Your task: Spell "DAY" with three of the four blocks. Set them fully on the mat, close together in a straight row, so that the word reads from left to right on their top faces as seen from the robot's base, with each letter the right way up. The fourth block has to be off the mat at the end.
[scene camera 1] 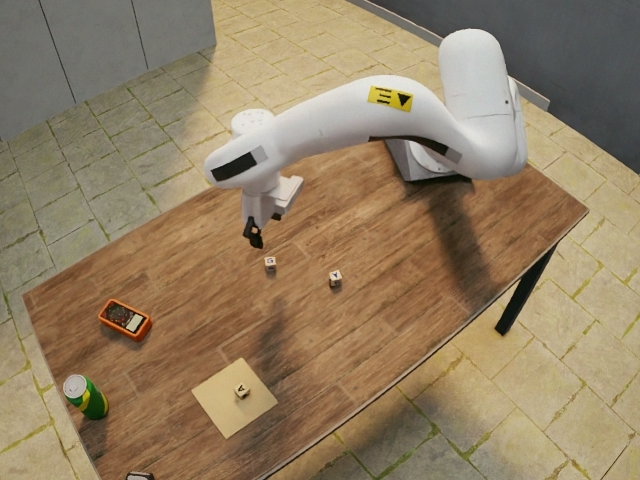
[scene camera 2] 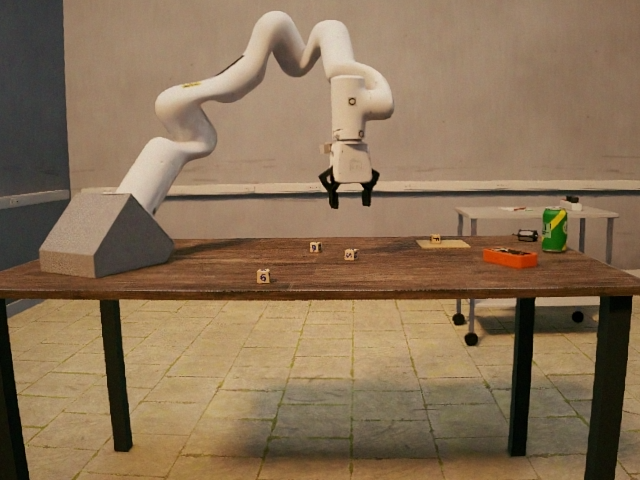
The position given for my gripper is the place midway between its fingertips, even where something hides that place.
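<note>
My gripper (scene camera 2: pixel 350 207) (scene camera 1: pixel 266 232), seen. Tan mat (scene camera 1: pixel 216 395), seen too.
</note>
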